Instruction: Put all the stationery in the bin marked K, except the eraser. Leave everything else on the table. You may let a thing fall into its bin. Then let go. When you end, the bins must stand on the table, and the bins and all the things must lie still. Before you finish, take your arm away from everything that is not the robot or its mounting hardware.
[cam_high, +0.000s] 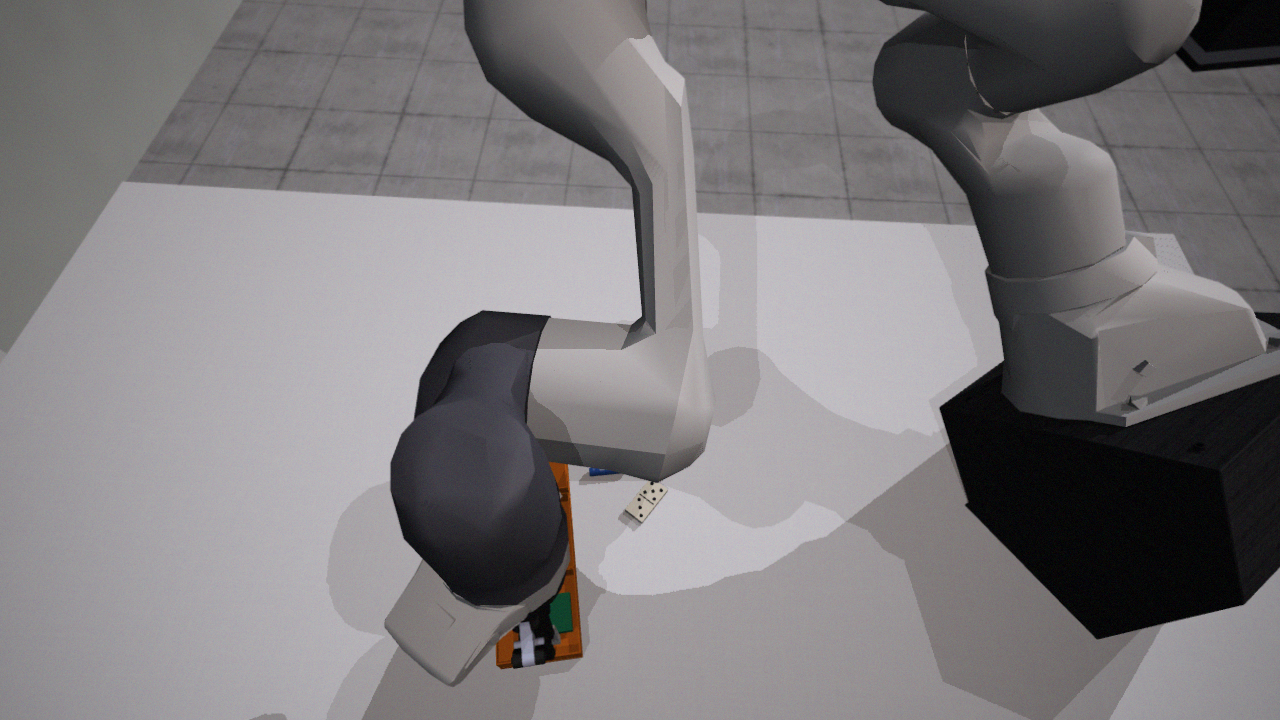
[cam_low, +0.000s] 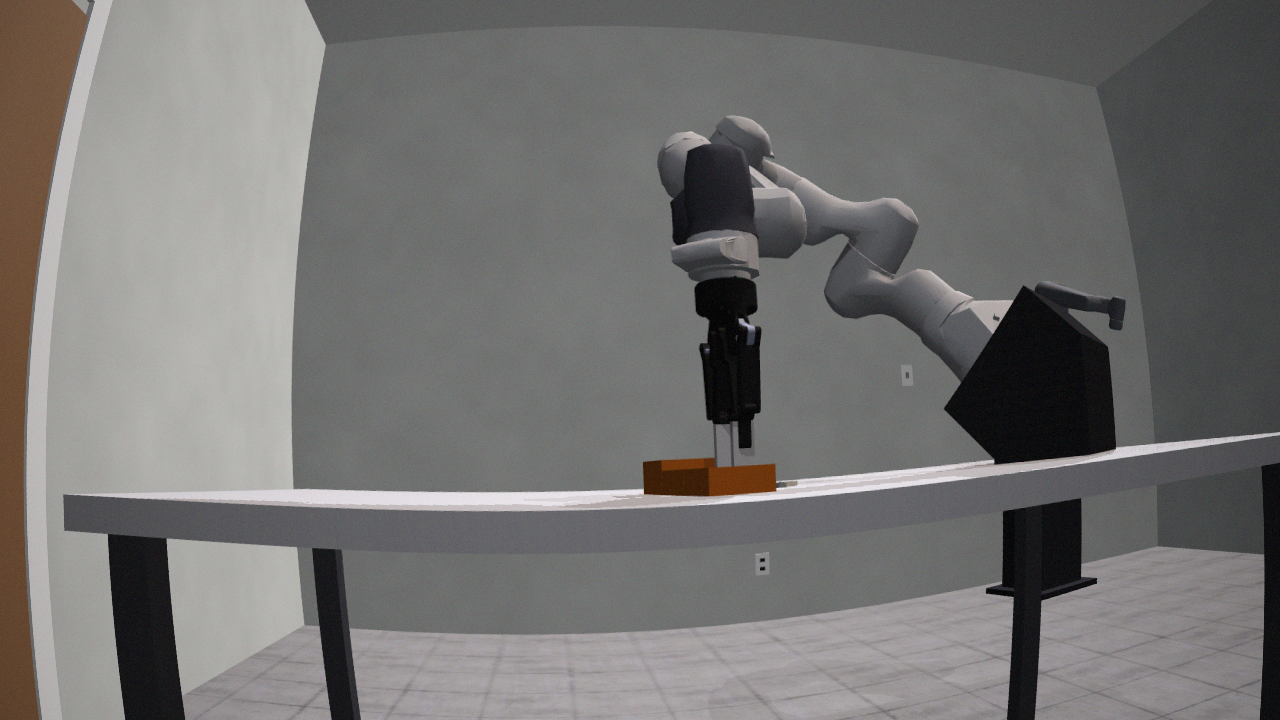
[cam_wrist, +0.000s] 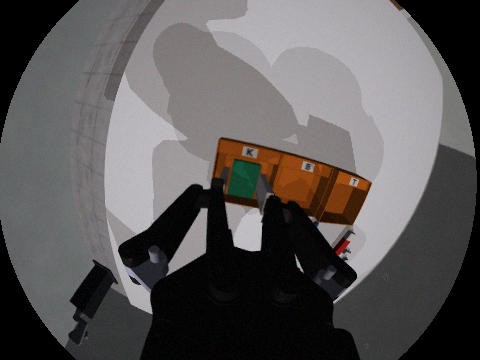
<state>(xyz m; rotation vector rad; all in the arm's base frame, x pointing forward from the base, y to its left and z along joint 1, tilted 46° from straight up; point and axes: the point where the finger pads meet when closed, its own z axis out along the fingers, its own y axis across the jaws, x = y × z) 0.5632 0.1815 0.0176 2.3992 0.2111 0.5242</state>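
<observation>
Right now the green pad is 4 cm below my hand. Round my hand: white domino: 12 cm behind, 12 cm to the right, 5 cm below; then tray: 1 cm ahead, 8 cm to the right, 3 cm below; then small blue pen-like stick: 8 cm behind, 16 cm to the right, 5 cm below.
</observation>
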